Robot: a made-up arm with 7 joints.
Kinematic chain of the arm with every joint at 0, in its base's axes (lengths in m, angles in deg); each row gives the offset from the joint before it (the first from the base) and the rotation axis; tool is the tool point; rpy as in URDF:
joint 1: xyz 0 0 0.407 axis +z
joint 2: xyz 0 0 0 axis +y
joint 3: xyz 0 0 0.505 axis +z
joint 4: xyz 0.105 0 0 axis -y
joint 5: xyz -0.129 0 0.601 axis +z
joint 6: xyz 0 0 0 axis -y
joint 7: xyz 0.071 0 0 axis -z
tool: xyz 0 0 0 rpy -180 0 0
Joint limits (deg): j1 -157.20..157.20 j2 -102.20..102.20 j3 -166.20..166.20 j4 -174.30..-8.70 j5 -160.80..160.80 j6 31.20..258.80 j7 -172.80..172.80
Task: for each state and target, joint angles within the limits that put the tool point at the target. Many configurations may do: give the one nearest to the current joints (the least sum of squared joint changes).
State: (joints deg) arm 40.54 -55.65 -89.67 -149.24 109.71 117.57 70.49
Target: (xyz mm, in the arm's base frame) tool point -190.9 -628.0 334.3
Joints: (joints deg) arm 3.09 -46.18 -105.58 -135.85 109.13 121.00 70.49
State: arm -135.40 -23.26 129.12 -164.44 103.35 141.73 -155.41
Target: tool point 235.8 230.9 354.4
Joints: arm -106.81 12.02 160.03 -171.49 107.32 146.50 -155.41
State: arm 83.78 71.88 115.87 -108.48 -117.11 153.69 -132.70
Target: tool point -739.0 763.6 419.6
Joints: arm 94.81 96.46 94.50 -70.92 -113.30 142.92 -132.70
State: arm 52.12 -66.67 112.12 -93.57 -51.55 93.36 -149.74
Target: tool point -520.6 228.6 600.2
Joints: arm 68.38 -73.90 71.88 -144.15 -51.32 84.61 -149.74
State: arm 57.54 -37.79 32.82 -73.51 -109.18 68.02 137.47
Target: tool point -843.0 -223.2 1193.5
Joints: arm 40.01 -62.42 50.45 -46.62 -111.16 72.86 137.47
